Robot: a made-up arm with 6 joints.
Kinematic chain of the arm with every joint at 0, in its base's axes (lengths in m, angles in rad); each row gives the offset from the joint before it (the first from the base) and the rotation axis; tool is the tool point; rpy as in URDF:
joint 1: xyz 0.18 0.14 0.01 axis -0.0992 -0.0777 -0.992
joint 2: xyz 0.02 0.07 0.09 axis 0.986 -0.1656 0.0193
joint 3: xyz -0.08 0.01 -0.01 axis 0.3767 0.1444 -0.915
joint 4: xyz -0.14 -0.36 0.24 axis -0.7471 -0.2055 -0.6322
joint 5: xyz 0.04 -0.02 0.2 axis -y
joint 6: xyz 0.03 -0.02 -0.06 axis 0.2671 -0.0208 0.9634
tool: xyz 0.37 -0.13 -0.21 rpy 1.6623 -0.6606 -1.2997
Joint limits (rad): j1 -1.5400..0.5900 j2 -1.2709..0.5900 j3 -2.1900..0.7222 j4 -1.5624..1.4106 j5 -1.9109..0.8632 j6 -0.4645..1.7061
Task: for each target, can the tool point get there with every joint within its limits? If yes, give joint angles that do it. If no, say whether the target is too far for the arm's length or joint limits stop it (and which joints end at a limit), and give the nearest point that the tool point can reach.
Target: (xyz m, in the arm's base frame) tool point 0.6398 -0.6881 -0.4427
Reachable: no: joint limits stop it (at a limit: joint 1, joint 2, joint 5, joint 6) | nearest point 0.5451 -0.5265 -0.2878 | short by 0.243 m
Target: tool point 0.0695 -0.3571 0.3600
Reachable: yes | joints -0.6296 -0.4476 -0.1877 0.6112 -1.6741 0.2439
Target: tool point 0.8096 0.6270 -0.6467
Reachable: no: joint limits stop it (at a limit: joint 1, joint 2, joint 5, joint 6) | nearest point 0.6882 0.6328 -0.4190 | short by 0.258 m
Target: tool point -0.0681 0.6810 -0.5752
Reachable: no: joint limits stop it (at a limit: joint 2, joint 3, joint 5, joint 6) | nearest point -0.0499 0.6755 -0.4441 | short by 0.133 m
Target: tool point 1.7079 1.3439 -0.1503
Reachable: no: too far | nearest point 0.9355 0.8291 -0.0016 | short by 0.940 m
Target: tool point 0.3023 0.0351 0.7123
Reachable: yes | joints 0.1975 -1.0473 -0.8028 -0.3370 -1.5334 -0.1779
